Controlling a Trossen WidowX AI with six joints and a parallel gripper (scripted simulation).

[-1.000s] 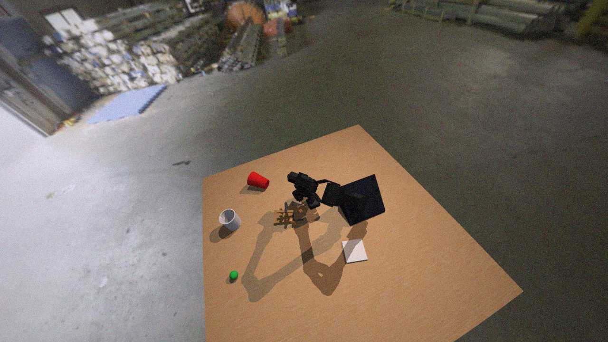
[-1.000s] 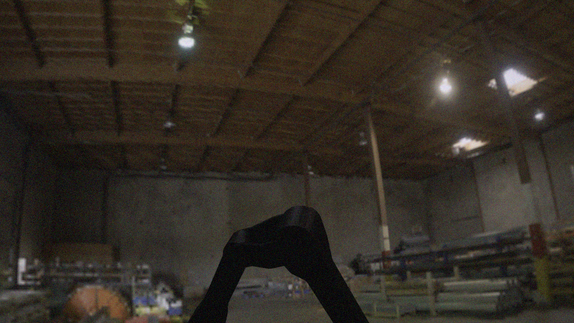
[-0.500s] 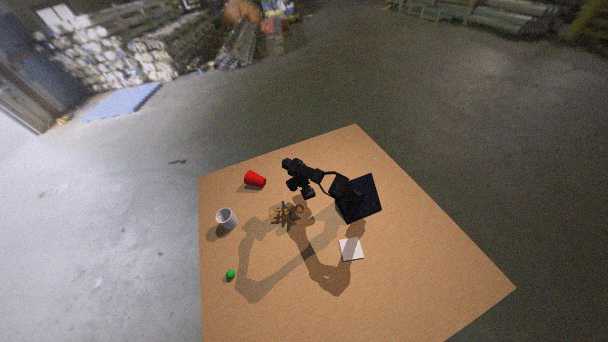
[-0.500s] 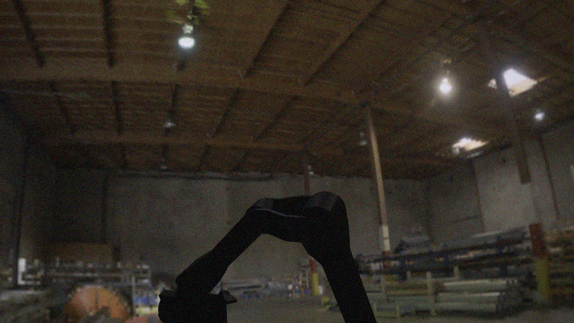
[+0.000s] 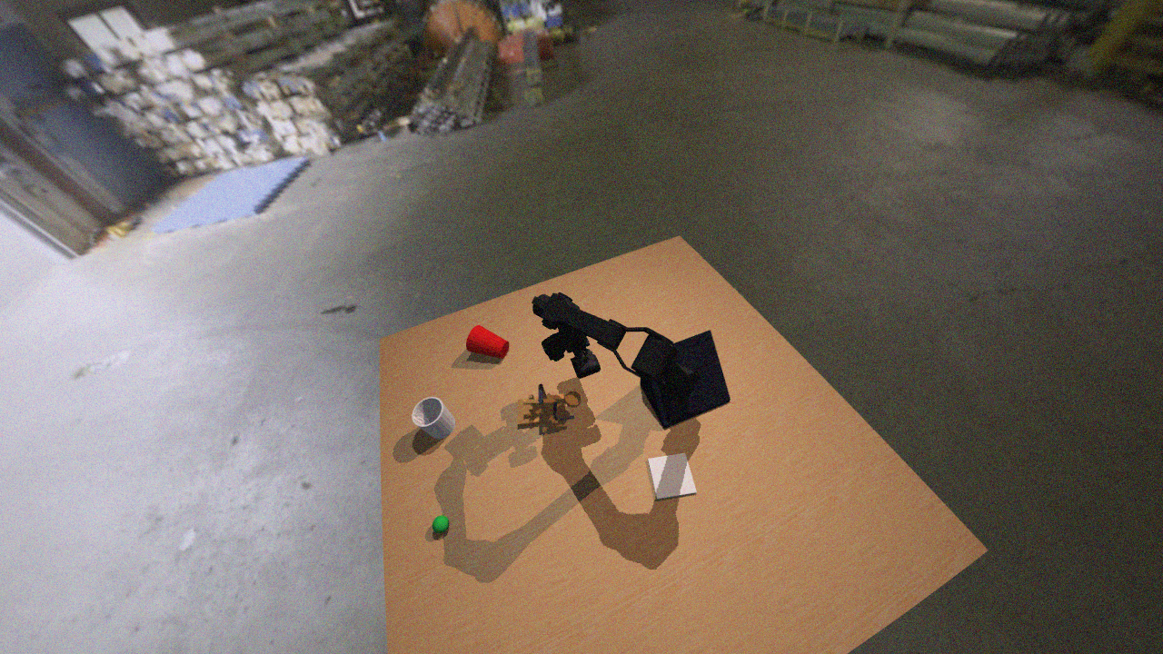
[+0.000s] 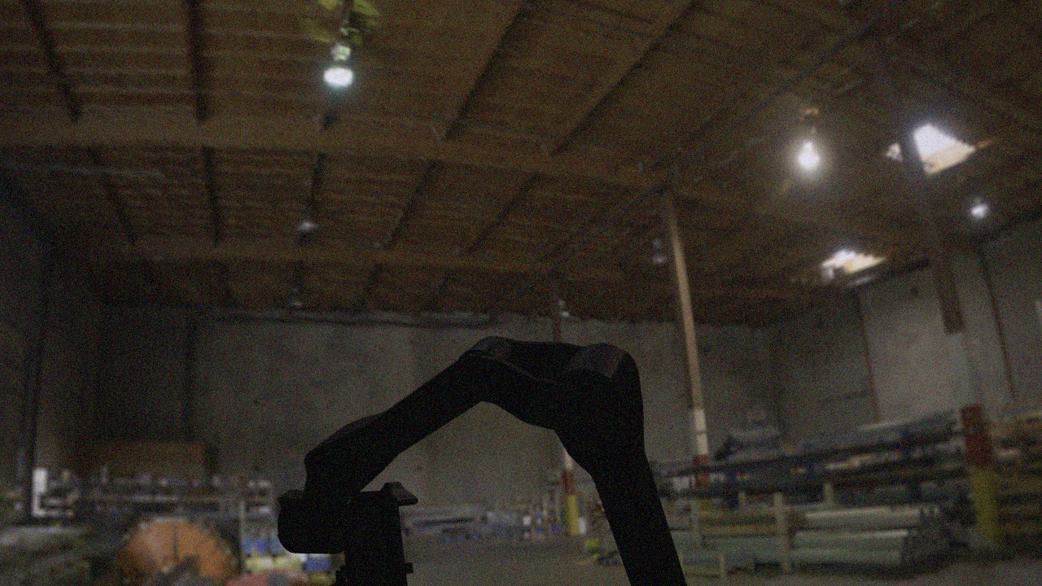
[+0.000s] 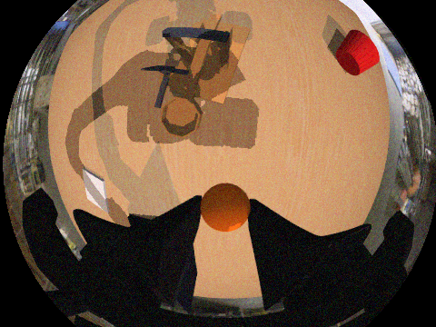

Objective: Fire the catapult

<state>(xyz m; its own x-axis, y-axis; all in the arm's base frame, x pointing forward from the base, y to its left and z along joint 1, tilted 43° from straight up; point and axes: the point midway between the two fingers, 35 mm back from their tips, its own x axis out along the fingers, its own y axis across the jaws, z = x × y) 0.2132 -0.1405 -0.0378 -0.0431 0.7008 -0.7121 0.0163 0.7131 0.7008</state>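
My gripper tip is now 12 cm short of the wooden catapult, 6 cm to the right of it and 8 cm above it. Also, from my gripper tip: orange ball: 1 cm above; white mug: 45 cm ahead, 4 cm to the right, 10 cm below; white flat square: 11 cm behind, 34 cm to the left, 13 cm below.
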